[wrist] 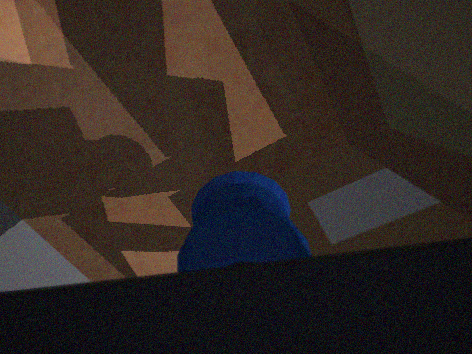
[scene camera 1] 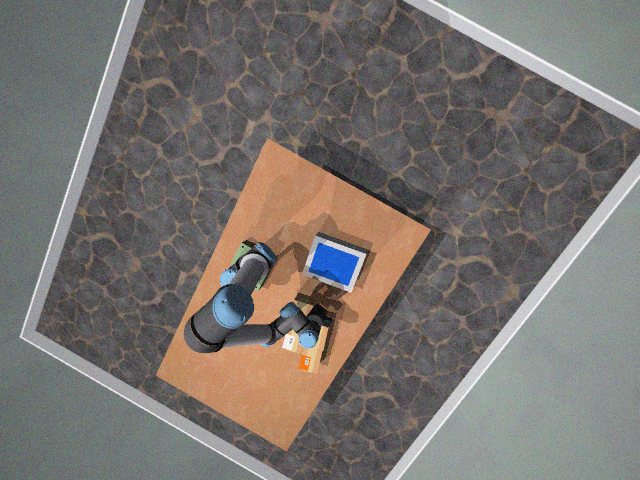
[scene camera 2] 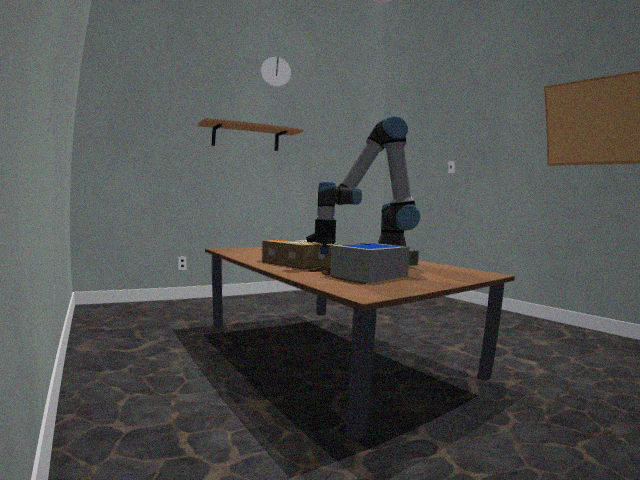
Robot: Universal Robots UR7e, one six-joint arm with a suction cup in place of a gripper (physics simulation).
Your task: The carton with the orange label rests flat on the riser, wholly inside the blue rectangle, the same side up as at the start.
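Frame: origin at the arm's base, x left, y back, z up, level; metres.
Seen in the pictures: hand at its tool point: (wrist: pixel 241 216) (scene camera 2: pixel 324 253).
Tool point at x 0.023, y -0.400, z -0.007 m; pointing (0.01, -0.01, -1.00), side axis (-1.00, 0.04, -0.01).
A point is followed by its place in that frame.
The carton (scene camera 1: pixel 316 349) (scene camera 2: pixel 290 253) lies flat on the table, with its orange label (scene camera 1: pixel 305 363) @(z 0.030, x -0.251, y -0.505 m) at one end and a white label (scene camera 1: pixel 288 342) @(z 0.029, x -0.207, y -0.371 m) beside it. The grey riser (scene camera 1: pixel 310 261) @(z 0.049, x 0.222, y -0.230 m) (scene camera 2: pixel 368 264) @(z -0.003, x 0.395, y -0.425 m) (wrist: pixel 361 204) with the blue rectangle (scene camera 1: pixel 334 263) @(z 0.049, x 0.280, y -0.328 m) (scene camera 2: pixel 370 246) @(z 0.049, x 0.287, y -0.342 m) stands close by, with nothing on it. My suction cup (wrist: pixel 241 211) (scene camera 2: pixel 324 249) is low in the gap between the carton's near end and the riser. In the wrist view only shadowed table lies under the cup. It holds nothing. From above, the wrist (scene camera 1: pixel 319 314) @(z 0.132, x 0.063, y -0.398 m) hides the cup.
The wooden table (scene camera 1: pixel 270 405) @(z -0.070, x -0.672, y -0.512 m) (scene camera 2: pixel 442 278) @(z -0.071, x 0.450, y -0.086 m) carries the arm's base on a green plate (scene camera 1: pixel 244 249) @(z 0.000, x 0.066, y 0.075 m) left of the riser. The arm's elbow (scene camera 1: pixel 232 305) @(z 0.621, x 0.166, y -0.110 m) reaches over the table's left part. A wall shelf (scene camera 2: pixel 247 126) and a clock (scene camera 2: pixel 275 71) are far behind.
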